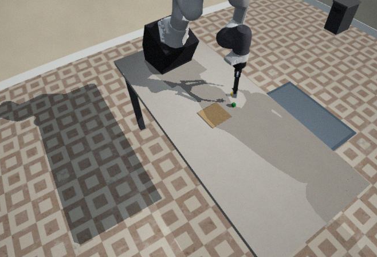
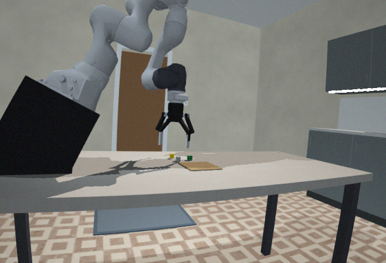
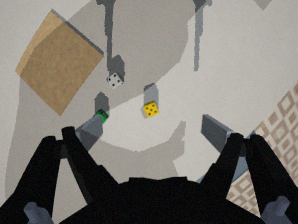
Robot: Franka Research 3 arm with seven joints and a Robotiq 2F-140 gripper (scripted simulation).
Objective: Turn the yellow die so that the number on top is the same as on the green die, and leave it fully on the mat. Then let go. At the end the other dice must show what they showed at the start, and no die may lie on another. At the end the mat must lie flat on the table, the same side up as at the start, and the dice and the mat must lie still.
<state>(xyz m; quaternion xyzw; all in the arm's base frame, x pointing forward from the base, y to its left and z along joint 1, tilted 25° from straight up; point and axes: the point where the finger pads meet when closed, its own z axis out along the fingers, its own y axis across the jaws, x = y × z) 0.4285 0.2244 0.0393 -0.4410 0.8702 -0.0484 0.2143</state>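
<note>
My gripper is now 1 cm past the yellow die, 1 cm to the left of it and 6 cm above it. From my hand the other things lie so: green die: 7 cm ahead, 5 cm to the right, 6 cm below; then tan mat: 9 cm ahead, 18 cm to the right, 6 cm below; then white die: 1 cm ahead, 8 cm to the right, 6 cm below.
</note>
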